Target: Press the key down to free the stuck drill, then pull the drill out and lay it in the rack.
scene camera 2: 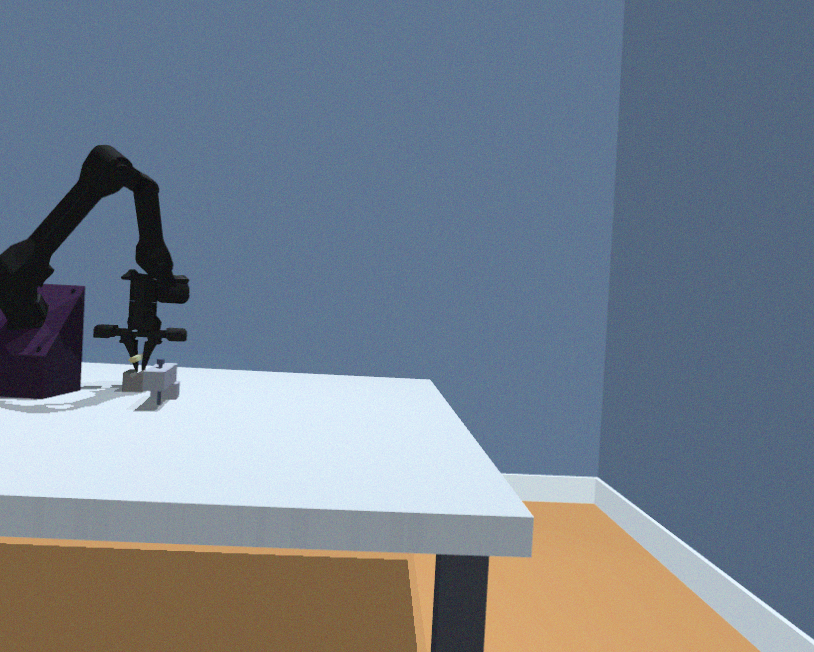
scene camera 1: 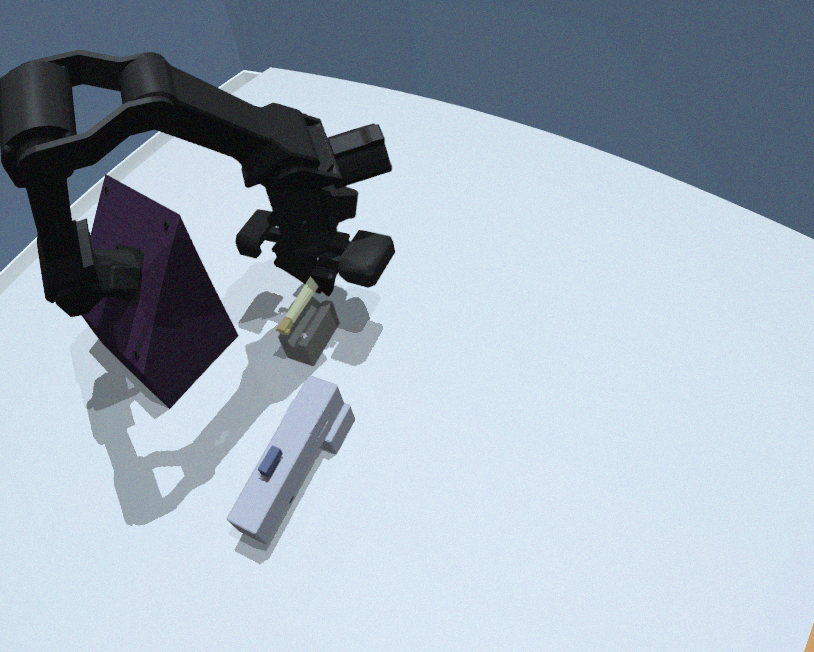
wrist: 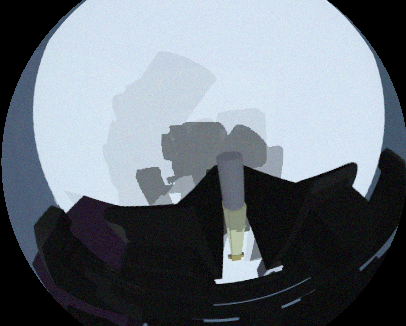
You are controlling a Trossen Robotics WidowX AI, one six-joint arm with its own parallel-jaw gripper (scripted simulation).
Scene:
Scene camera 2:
my gripper: 139, 371
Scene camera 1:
my gripper: 325, 292
drill: 309, 289, held by my gripper
rack: 314, 327
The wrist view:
my gripper: 225, 169
drill: 230, 164

